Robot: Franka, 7 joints.
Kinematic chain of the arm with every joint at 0, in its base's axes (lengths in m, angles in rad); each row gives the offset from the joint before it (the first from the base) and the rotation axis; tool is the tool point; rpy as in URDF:
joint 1: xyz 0 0 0.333 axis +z
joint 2: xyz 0 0 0 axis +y
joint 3: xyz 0 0 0.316 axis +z
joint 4: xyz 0.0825 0 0 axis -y
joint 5: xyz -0.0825 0 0.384 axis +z
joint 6: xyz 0 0 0 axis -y
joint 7: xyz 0.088 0 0 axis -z
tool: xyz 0 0 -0.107 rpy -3.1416 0 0
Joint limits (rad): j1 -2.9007..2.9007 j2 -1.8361..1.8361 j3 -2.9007..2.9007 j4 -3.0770..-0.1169 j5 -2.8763..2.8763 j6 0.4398..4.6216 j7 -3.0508..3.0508
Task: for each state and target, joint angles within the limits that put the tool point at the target. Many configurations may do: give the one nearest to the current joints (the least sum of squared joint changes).
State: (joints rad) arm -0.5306 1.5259 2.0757 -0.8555 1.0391 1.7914 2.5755
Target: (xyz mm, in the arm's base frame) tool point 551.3 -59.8 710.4
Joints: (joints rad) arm -0.7878 1.6189 2.2379 -1.3683 0.9064 1.3620 2.5755
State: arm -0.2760 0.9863 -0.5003 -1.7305 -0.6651 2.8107 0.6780
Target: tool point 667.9 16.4 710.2
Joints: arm 0.1161 0.2286 -0.1845 -1.4360 -0.6822 2.9701 0.6780
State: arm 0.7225 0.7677 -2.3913 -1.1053 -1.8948 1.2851 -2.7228
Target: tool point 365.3 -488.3 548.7
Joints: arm 0.2560 1.0867 -1.5266 -1.8198 -1.7830 1.5195 -2.7228
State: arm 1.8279 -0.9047 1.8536 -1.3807 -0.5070 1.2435 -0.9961
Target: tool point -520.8 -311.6 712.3
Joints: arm 1.5437 -0.7276 1.6763 -1.1382 -0.5901 1.4953 -0.9961
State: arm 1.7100 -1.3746 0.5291 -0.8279 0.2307 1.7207 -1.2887
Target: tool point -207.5 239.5 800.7
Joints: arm 1.4518 -0.7486 0.4231 -1.7624 0.1654 1.4702 -1.2887
